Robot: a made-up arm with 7 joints.
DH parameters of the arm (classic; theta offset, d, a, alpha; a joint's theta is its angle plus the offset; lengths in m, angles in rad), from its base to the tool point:
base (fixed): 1.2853 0 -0.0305 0
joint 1: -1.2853 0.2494 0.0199 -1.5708
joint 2: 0 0.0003 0.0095 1.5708
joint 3: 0 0.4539 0.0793 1.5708
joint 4: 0 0.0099 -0.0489 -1.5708
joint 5: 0 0.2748 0.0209 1.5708
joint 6: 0 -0.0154 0.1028 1.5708
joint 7: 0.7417 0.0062 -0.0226 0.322
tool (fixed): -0.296 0.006 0 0
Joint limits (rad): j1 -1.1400..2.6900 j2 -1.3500..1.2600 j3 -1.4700..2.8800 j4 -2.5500..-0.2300 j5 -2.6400..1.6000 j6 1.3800..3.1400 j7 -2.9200..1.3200
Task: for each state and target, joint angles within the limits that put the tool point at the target. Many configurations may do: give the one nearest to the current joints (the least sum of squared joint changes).
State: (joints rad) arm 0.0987 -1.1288 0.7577 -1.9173 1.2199 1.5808 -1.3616
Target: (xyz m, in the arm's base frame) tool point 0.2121 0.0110 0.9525
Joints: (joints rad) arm -0.2279 -0.3409 0.1957 -1.2826 1.2610 1.7358 -1.3815
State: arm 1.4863 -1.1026 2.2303 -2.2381 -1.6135 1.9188 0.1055
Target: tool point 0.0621 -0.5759 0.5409
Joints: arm 2.1419 -0.4044 2.5862 -1.5647 -1.5767 2.0029 0.0762
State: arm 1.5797 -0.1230 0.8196 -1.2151 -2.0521 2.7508 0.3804
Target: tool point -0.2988 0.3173 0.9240
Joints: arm 1.7795 0.2392 0.8199 -0.6344 -2.0380 2.2201 0.5279
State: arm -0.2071 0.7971 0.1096 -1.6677 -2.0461 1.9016 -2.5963
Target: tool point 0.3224 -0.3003 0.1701
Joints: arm -0.5334 0.6843 -0.1844 -2.4553 -2.0667 1.9527 -2.5956
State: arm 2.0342 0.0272 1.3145 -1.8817 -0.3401 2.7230 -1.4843
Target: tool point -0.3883 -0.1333 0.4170
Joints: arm 2.4145 0.4138 1.2579 -2.5167 -0.3528 2.4919 -1.4880
